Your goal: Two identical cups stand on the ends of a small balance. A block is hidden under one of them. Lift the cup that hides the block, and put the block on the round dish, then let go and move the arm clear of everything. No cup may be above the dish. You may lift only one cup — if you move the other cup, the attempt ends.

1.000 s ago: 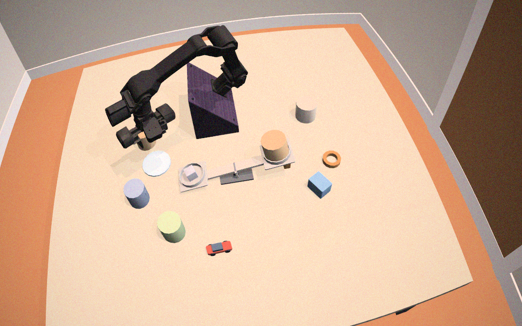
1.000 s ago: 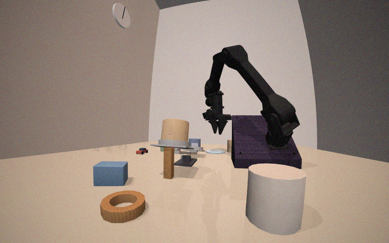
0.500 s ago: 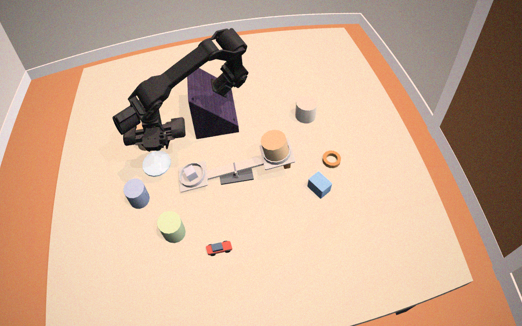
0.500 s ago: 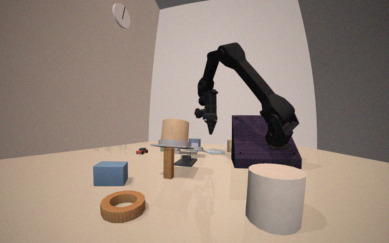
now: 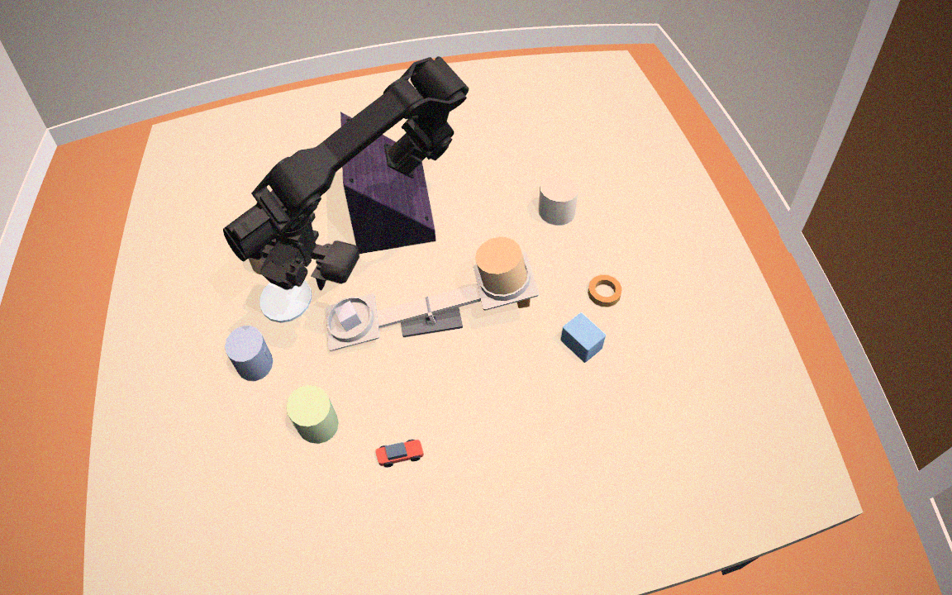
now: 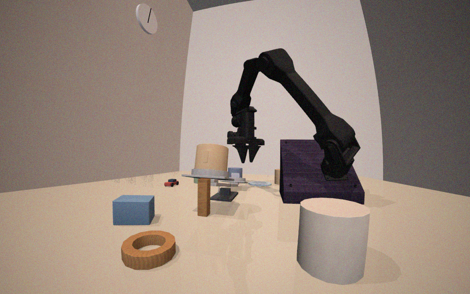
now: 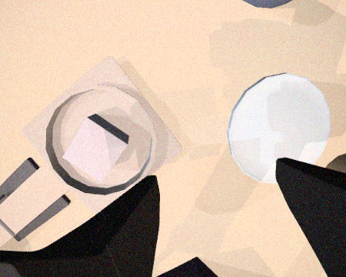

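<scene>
The small block is 60 mm to the left of my gripper tip, 50 mm below it and 40 mm ahead of it. From my gripper tip the other things lie so: lavender cylinder (110 mm to the right, 70 mm ahead, 60 mm below); small balance (190 mm to the left, 70 mm below, 50 mm ahead); round white dish (90 mm below, 60 mm to the right, 50 mm behind).
</scene>
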